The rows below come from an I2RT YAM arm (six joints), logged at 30 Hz.
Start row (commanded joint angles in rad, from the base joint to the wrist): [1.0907, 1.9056, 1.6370, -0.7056, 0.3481, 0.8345]
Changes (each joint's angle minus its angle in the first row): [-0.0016, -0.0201, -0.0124, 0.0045, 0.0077, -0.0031]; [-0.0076, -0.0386, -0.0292, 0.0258, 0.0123, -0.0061]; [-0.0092, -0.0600, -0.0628, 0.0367, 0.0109, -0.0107]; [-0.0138, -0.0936, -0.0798, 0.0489, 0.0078, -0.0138]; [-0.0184, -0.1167, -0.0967, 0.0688, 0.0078, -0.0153]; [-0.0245, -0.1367, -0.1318, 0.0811, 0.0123, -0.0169]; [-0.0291, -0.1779, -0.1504, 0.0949, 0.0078, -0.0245]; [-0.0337, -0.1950, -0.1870, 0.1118, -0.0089, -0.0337]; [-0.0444, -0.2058, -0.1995, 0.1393, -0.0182, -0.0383]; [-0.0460, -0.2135, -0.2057, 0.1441, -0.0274, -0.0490]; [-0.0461, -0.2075, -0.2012, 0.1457, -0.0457, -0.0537]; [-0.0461, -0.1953, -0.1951, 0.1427, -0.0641, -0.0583]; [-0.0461, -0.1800, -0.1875, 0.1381, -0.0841, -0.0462]
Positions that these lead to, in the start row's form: [1.0891, 1.8855, 1.6246, -0.7011, 0.3558, 0.8314]; [1.0831, 1.8670, 1.6078, -0.6798, 0.3604, 0.8284]; [1.0815, 1.8456, 1.5742, -0.6689, 0.3590, 0.8238]; [1.0769, 1.8120, 1.5572, -0.6567, 0.3559, 0.8207]; [1.0723, 1.7889, 1.5403, -0.6368, 0.3559, 0.8192]; [1.0662, 1.7689, 1.5052, -0.6245, 0.3604, 0.8176]; [1.0616, 1.7277, 1.4866, -0.6107, 0.3559, 0.8100]; [1.0570, 1.7106, 1.4500, -0.5938, 0.3392, 0.8008]; [1.0463, 1.6998, 1.4375, -0.5663, 0.3299, 0.7962]; [1.0447, 1.6921, 1.4313, -0.5615, 0.3207, 0.7855]; [1.0446, 1.6981, 1.4358, -0.5599, 0.3024, 0.7808]; [1.0446, 1.7103, 1.4419, -0.5629, 0.2840, 0.7762]; [1.0446, 1.7256, 1.4495, -0.5675, 0.2640, 0.7883]
